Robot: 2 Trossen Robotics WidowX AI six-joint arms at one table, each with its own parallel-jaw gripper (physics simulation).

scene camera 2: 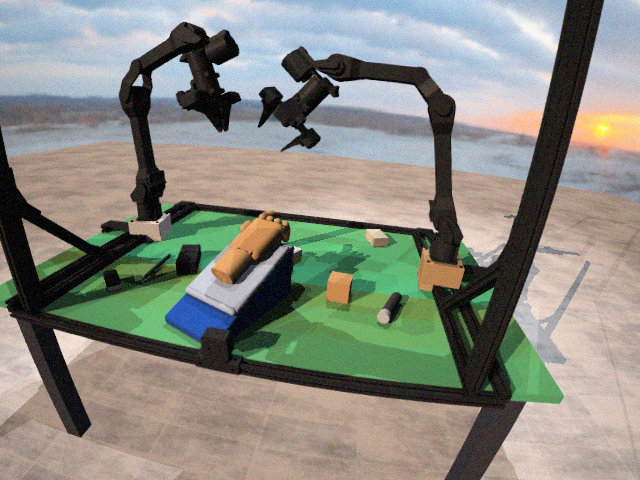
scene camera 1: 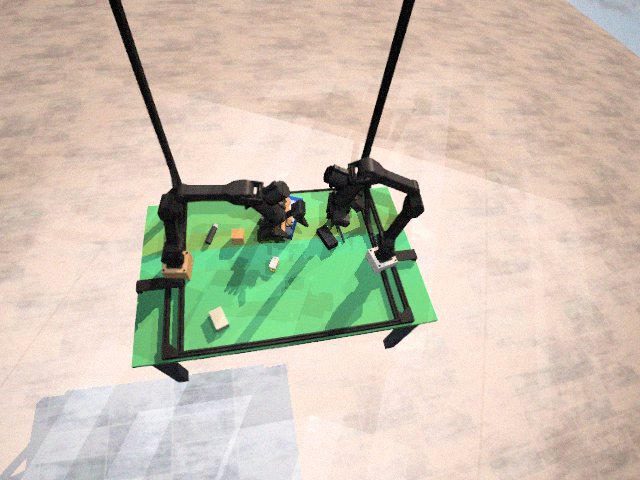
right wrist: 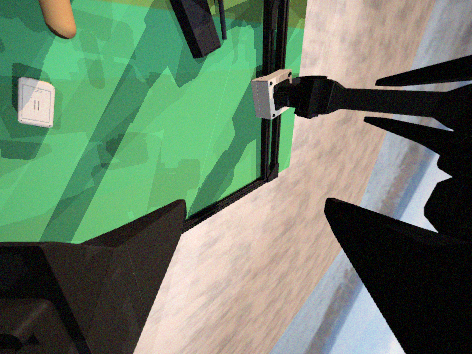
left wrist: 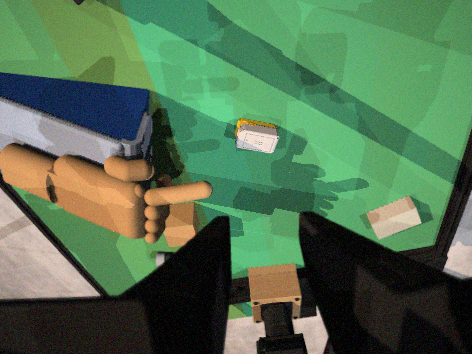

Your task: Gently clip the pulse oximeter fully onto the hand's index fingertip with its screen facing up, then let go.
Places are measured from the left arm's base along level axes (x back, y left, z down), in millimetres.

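Pixels of known places: left gripper, between the fingertips: (scene camera 2: 223, 131) (scene camera 1: 327, 215) (right wrist: 370, 101) (left wrist: 264, 227); right gripper, between the fingertips: (scene camera 2: 269, 139) (scene camera 1: 298, 231) (right wrist: 255, 205); left arm's base, origin of its link: (scene camera 2: 149, 217) (scene camera 1: 383, 255) (right wrist: 281, 94); right arm's base, origin of its link: (scene camera 2: 442, 257) (scene camera 1: 175, 261) (left wrist: 276, 310).
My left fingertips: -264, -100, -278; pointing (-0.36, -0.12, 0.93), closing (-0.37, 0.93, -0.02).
For each thing: its top centre in the pictures, then the offset to it from my left fingertips, as dx, dy, dz.
- white pulse oximeter, centre of its top: (left wrist: 257, 143) (right wrist: 36, 103) (scene camera 2: 292, 249) (scene camera 1: 274, 262) -192, -43, +305
- black box, centre of its top: (right wrist: 200, 15) (scene camera 2: 188, 252) (scene camera 1: 327, 235) +82, -92, +302
- thin dark stick, centre of its top: (scene camera 2: 156, 264) +162, -119, +327
- orange block, centre of its top: (left wrist: 180, 236) (scene camera 2: 340, 277) (scene camera 1: 237, 233) -300, -224, +287
- dark cylinder, centre of its top: (scene camera 2: 391, 301) (scene camera 1: 211, 232) -407, -284, +310
- cream block, centre of its top: (left wrist: 396, 224) (scene camera 2: 377, 233) (scene camera 1: 218, 317) -472, +116, +307
The white pulse oximeter (scene camera 1: 273, 264) (left wrist: 257, 139) (right wrist: 36, 102), with a yellow-orange edge, lies on the green table in front of the hand; it is mostly hidden in scene camera 2. The tan hand (scene camera 2: 258, 235) (left wrist: 100, 192) rests on a blue and grey wedge (scene camera 2: 199, 315) (left wrist: 110, 110). Its index finger (left wrist: 179, 193) (right wrist: 59, 20) sticks out past the wedge, bare. My left gripper (scene camera 2: 222, 126) (left wrist: 264, 227) is partly open and empty, high above the table. My right gripper (scene camera 2: 271, 137) (right wrist: 255, 205) is wide open and empty, high above and partly over the hand in scene camera 1.
A black box (scene camera 1: 327, 237) (scene camera 2: 188, 259) and a thin dark stick (scene camera 2: 155, 268) lie on one side of the wedge. An orange block (scene camera 1: 237, 236) (scene camera 2: 339, 287) and a dark cylinder (scene camera 1: 211, 234) (scene camera 2: 388, 308) lie on the other. A cream block (scene camera 1: 218, 318) (left wrist: 395, 218) lies farther off.
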